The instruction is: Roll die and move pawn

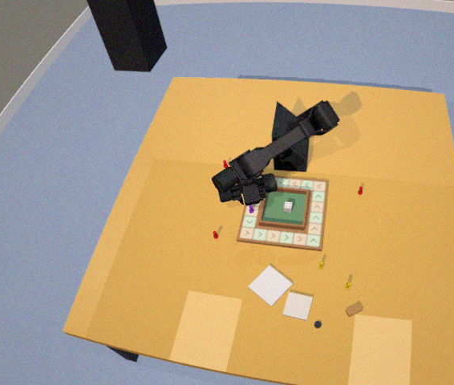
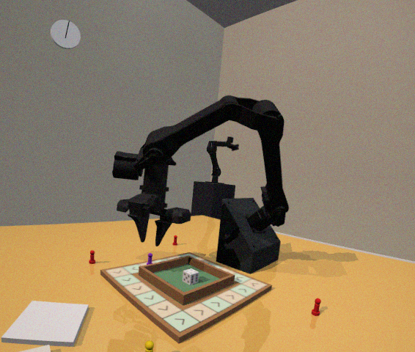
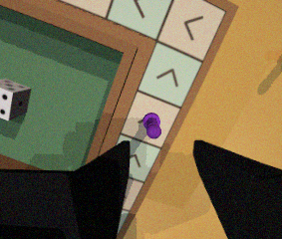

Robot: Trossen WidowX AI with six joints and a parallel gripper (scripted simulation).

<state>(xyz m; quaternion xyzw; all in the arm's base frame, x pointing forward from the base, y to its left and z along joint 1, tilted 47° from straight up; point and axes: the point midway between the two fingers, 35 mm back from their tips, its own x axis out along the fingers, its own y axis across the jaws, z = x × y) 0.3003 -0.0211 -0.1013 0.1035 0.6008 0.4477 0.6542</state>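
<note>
Now: gripper tip 40 mm above the purple pawn. From my gripper tip the other things lie so: small black disc (340 mm ahead, 310 mm to the left, 70 mm below); then white die (40 mm behind, 130 mm to the left, 40 mm below); then green dice tray (40 mm behind, 110 mm to the left, 60 mm below).
</note>
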